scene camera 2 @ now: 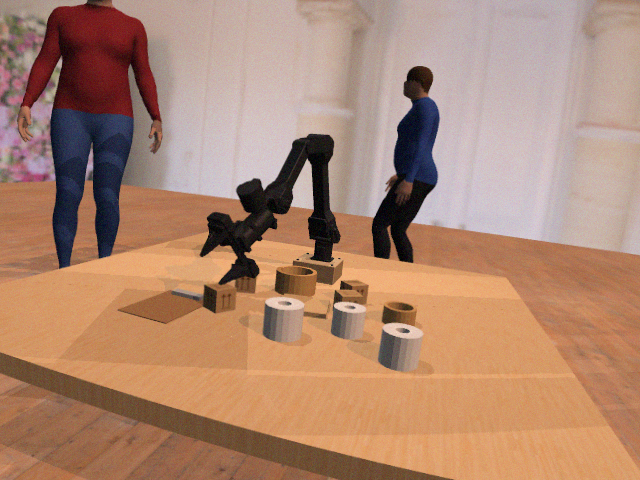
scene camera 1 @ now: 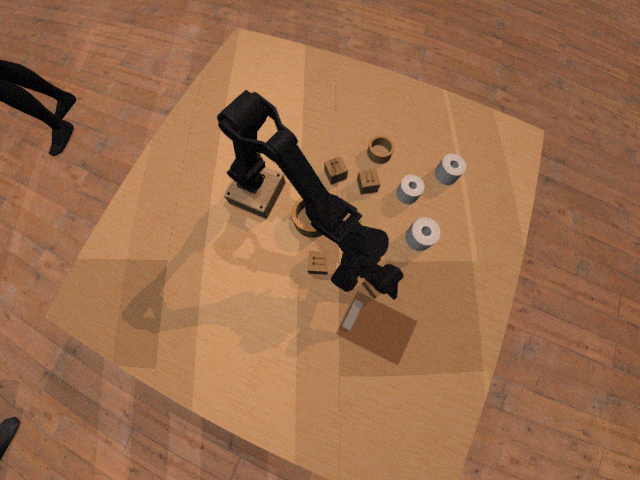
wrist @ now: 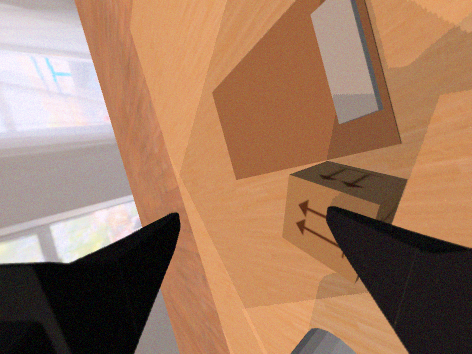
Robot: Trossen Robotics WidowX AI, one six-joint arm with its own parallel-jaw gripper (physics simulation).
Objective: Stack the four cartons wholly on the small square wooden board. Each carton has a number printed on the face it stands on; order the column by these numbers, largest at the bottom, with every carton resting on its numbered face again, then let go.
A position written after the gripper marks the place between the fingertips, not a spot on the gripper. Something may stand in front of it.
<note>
The table carries a flat board (scene camera 1: 368,323). Further things: the gripper (scene camera 2: 210,270).
The flat board also shows in scene camera 2 (scene camera 2: 165,307) and in the wrist view (wrist: 312,89). The gripper also shows in scene camera 1 (scene camera 1: 384,290) and in the wrist view (wrist: 253,216).
</note>
